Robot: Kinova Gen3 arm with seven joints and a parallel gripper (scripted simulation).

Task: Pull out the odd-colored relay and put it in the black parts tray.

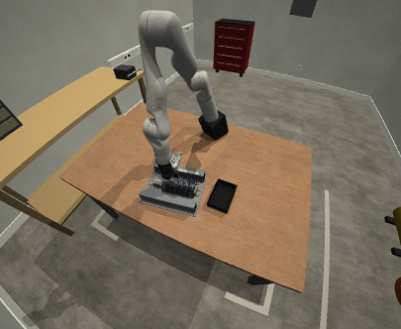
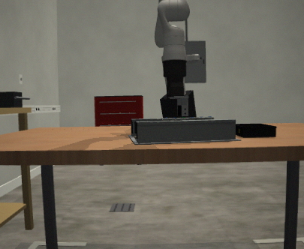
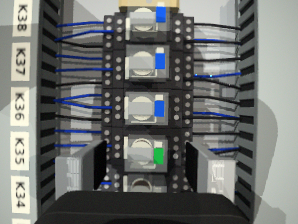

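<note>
The grey relay panel lies 10 mm to the right of my hand and 60 mm below it. Also, from my hand: black parts tray (30 mm behind, 250 mm to the left, 70 mm below).
</note>
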